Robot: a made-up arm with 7 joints. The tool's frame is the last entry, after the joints. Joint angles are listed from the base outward.
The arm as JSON. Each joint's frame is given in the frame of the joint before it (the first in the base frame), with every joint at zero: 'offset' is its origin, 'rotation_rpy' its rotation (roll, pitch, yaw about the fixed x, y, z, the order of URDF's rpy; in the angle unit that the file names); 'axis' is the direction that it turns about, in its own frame. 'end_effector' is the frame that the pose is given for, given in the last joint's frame.
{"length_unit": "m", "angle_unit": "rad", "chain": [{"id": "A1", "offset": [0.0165, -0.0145, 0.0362], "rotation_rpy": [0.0, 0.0, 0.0], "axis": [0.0, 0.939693, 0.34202]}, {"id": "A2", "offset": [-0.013, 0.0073, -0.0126], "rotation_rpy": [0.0, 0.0, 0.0], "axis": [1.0, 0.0, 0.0]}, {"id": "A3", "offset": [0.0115, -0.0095, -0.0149], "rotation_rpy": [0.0, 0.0, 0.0], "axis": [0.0, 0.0, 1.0]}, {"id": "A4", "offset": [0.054, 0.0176, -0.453], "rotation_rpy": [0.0, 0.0, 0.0], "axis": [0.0, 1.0, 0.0]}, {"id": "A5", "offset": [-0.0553, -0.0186, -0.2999], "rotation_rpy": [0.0, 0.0, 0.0], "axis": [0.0, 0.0, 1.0]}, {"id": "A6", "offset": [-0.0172, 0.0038, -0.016], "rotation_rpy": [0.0, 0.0, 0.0], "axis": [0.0, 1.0, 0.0]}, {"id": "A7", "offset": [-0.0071, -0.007, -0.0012], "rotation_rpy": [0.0, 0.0, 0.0], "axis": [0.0, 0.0, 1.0]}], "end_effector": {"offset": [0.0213, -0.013, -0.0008], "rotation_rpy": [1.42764, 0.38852, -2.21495]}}
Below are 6 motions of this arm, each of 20 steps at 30 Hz.
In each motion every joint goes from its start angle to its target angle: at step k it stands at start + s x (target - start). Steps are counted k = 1, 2, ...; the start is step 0. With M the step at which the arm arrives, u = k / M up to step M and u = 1 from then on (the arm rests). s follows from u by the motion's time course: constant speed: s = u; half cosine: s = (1 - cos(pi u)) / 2; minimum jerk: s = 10 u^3 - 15 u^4 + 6 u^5.
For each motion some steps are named. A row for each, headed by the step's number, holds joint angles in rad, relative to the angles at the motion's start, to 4 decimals.
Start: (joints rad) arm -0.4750 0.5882 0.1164 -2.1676 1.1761 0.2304 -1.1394
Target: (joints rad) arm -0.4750 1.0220 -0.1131 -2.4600 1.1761 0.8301 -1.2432
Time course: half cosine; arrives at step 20
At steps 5, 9, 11, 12, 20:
5: 0.0000 0.0635 -0.0336 -0.0428 0.0000 0.0878 -0.0152
9: 0.0000 0.1830 -0.0968 -0.1233 0.0000 0.2529 -0.0438
11: 0.0000 0.2508 -0.1327 -0.1691 0.0000 0.3468 -0.0600
12: 0.0000 0.2839 -0.1502 -0.1914 0.0000 0.3925 -0.0679
20: 0.0000 0.4338 -0.2295 -0.2924 0.0000 0.5997 -0.1038

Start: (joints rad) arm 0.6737 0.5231 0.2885 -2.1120 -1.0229 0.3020 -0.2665
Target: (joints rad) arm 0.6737 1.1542 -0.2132 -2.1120 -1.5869 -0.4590 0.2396
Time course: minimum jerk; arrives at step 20
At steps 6, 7, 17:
6: 0.0000 0.1029 -0.0818 0.0000 -0.0920 -0.1241 0.0825
7: 0.0000 0.1484 -0.1180 0.0000 -0.1326 -0.1790 0.1190
17: 0.0000 0.6143 -0.4883 0.0000 -0.5490 -0.7407 0.4926

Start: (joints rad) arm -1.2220 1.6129 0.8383 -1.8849 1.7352 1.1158 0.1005
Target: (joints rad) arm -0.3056 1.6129 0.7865 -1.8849 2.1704 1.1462 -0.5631
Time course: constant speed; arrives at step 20
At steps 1, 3, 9, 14, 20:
1: 0.0458 0.0000 -0.0026 0.0000 0.0218 0.0015 -0.0332
3: 0.1375 0.0000 -0.0078 0.0000 0.0653 0.0046 -0.0995
9: 0.4124 0.0000 -0.0233 0.0000 0.1958 0.0137 -0.2986
14: 0.6415 0.0000 -0.0363 0.0000 0.3046 0.0213 -0.4645
20: 0.9164 0.0000 -0.0518 0.0000 0.4352 0.0304 -0.6636

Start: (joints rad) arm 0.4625 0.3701 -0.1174 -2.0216 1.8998 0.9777 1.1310
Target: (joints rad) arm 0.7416 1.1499 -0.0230 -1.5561 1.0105 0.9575 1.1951
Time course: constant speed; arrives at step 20
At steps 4, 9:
4: 0.0558 0.1560 0.0189 0.0931 -0.1779 -0.0040 0.0128
9: 0.1256 0.3509 0.0425 0.2095 -0.4002 -0.0091 0.0288

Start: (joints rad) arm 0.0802 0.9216 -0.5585 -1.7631 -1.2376 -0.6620 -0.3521
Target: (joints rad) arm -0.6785 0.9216 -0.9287 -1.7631 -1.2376 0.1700 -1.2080
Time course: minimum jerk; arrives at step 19
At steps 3, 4, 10, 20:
3: -0.0232 0.0000 -0.0113 0.0000 0.0000 0.0255 -0.0262
4: -0.0503 0.0000 -0.0246 0.0000 0.0000 0.0552 -0.0568
10: -0.4167 0.0000 -0.2033 0.0000 0.0000 0.4570 -0.4701
20: -0.7587 0.0000 -0.3702 0.0000 0.0000 0.8320 -0.8559

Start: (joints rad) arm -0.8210 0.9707 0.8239 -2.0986 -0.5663 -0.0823 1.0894
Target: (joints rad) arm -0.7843 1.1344 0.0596 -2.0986 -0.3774 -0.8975 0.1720
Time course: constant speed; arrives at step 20
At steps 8, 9, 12, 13, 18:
8: 0.0147 0.0655 -0.3057 0.0000 0.0756 -0.3261 -0.3670
9: 0.0165 0.0737 -0.3439 0.0000 0.0850 -0.3668 -0.4128
12: 0.0220 0.0982 -0.4586 0.0000 0.1133 -0.4891 -0.5504
13: 0.0239 0.1064 -0.4968 0.0000 0.1228 -0.5299 -0.5963
18: 0.0330 0.1473 -0.6879 0.0000 0.1700 -0.7337 -0.8257

